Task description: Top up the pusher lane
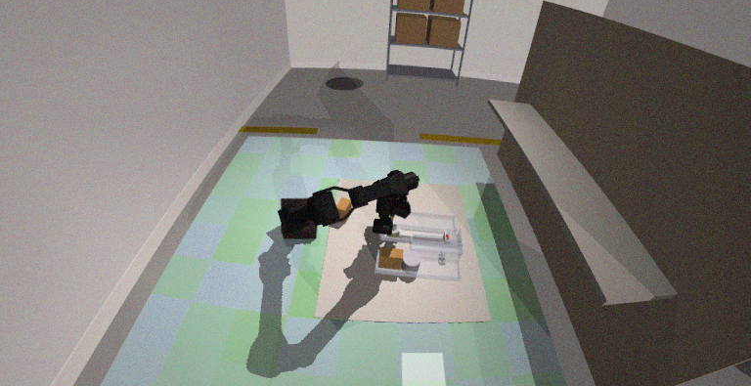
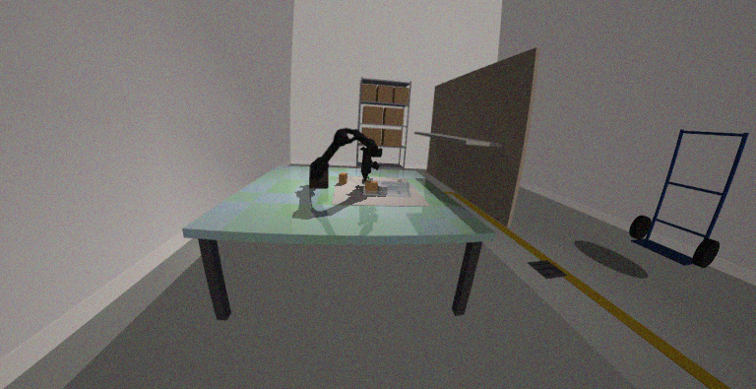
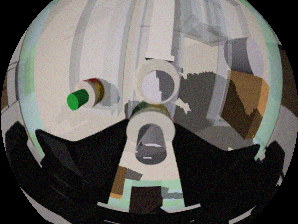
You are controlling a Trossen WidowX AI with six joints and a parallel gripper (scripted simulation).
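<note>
The brown box is 40 mm ahead of my gripper tip, 130 mm to the right of it and 10 mm below it. From my gripper tip the other things lie so: clear lane rack 170 mm ahead, 20 mm to the right, 30 mm below; then grey can 110 mm ahead, 130 mm to the right, 20 mm below; then red part 230 mm ahead, 30 mm to the right, 20 mm above.
</note>
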